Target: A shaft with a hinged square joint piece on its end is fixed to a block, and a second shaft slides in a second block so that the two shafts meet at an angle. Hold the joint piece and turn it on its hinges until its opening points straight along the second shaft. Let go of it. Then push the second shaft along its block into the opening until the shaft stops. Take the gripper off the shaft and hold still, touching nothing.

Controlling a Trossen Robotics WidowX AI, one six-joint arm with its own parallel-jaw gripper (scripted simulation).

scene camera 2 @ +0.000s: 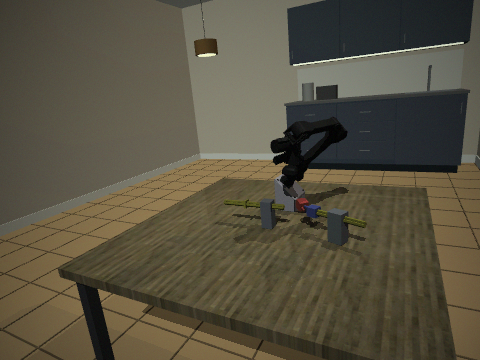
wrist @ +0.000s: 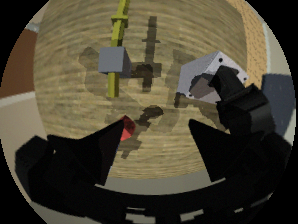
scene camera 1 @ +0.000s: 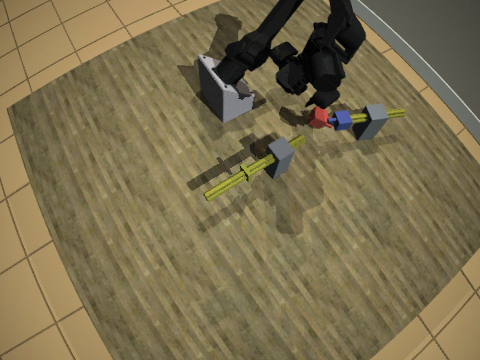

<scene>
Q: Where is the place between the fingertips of my gripper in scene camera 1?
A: At 294,93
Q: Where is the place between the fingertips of my gripper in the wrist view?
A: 156,122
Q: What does my gripper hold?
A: Nothing.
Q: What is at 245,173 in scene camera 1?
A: A sliding shaft.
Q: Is my gripper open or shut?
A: Open.
</scene>
